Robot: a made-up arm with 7 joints. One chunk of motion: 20 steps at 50 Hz.
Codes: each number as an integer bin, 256 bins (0 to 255) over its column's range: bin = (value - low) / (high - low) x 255, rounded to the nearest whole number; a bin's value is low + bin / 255 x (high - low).
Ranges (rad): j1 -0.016..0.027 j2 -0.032..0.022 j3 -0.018..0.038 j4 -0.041..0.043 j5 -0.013..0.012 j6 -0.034..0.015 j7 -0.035..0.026
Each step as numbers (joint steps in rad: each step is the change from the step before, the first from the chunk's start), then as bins.
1 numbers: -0.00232 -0.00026 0.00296 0.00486 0.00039 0.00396 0.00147
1 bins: 81 150 95 139 137 198 152
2 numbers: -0.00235 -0.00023 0.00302 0.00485 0.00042 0.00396 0.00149
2 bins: 81 150 96 139 137 198 153
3 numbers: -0.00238 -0.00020 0.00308 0.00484 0.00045 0.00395 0.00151
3 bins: 81 150 96 139 137 197 153
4 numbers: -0.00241 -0.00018 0.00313 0.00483 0.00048 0.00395 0.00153
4 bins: 81 150 96 139 137 197 153
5 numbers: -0.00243 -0.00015 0.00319 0.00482 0.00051 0.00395 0.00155
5 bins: 80 150 96 139 138 197 153
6 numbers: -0.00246 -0.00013 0.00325 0.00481 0.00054 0.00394 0.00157
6 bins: 80 150 97 139 138 197 153
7 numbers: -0.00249 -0.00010 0.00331 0.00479 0.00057 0.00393 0.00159
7 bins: 80 151 97 139 138 197 153
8 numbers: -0.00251 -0.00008 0.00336 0.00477 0.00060 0.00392 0.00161
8 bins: 80 151 97 139 139 197 153
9 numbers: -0.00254 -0.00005 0.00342 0.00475 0.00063 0.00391 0.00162
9 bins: 80 151 98 139 139 197 153
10 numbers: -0.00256 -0.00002 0.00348 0.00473 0.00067 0.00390 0.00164
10 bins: 80 151 98 139 139 197 153
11 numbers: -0.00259 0.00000 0.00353 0.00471 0.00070 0.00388 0.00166
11 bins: 80 151 98 139 140 197 153
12 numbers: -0.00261 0.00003 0.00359 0.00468 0.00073 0.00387 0.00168
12 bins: 79 151 98 139 140 197 153
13 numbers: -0.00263 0.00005 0.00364 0.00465 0.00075 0.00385 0.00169
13 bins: 79 151 99 139 140 197 153
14 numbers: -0.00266 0.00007 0.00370 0.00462 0.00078 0.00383 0.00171
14 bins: 79 151 99 138 141 197 153
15 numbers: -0.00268 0.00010 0.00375 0.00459 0.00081 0.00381 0.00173
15 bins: 79 152 99 138 141 197 154
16 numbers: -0.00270 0.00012 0.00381 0.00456 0.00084 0.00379 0.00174
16 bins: 79 152 99 138 141 197 154
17 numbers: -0.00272 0.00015 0.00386 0.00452 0.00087 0.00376 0.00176
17 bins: 79 152 100 138 141 197 154
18 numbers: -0.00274 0.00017 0.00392 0.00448 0.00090 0.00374 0.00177
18 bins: 79 152 100 138 142 196 154
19 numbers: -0.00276 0.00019 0.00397 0.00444 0.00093 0.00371 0.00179
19 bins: 79 152 100 138 142 196 154
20 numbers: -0.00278 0.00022 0.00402 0.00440 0.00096 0.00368 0.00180
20 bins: 78 152 100 138 142 196 154
